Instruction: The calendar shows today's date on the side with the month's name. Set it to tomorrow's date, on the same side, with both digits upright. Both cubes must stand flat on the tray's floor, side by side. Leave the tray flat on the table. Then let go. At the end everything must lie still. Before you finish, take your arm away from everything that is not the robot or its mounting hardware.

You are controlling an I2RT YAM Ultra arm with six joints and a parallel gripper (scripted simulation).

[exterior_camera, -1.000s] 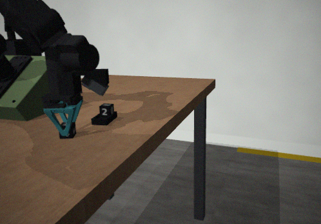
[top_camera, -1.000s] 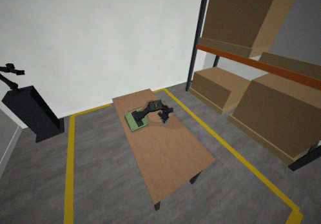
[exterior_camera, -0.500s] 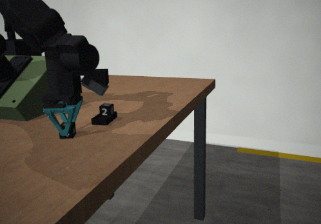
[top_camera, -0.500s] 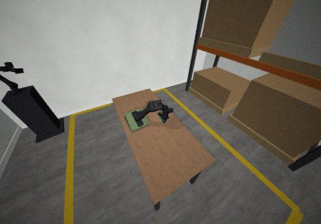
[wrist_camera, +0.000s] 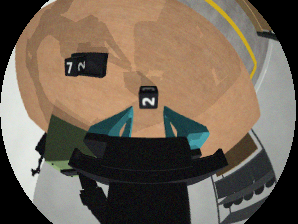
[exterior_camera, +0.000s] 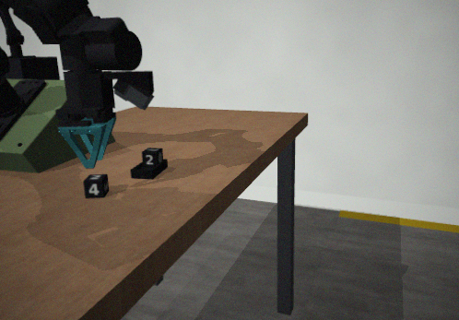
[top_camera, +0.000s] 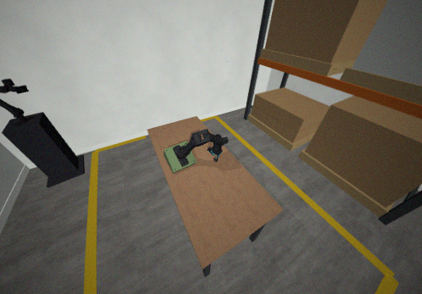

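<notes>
Right now the black cube is 5 cm below my hand. Also, from my hand: black tray: 3 cm ahead, 13 cm to the left, 5 cm below.
</notes>
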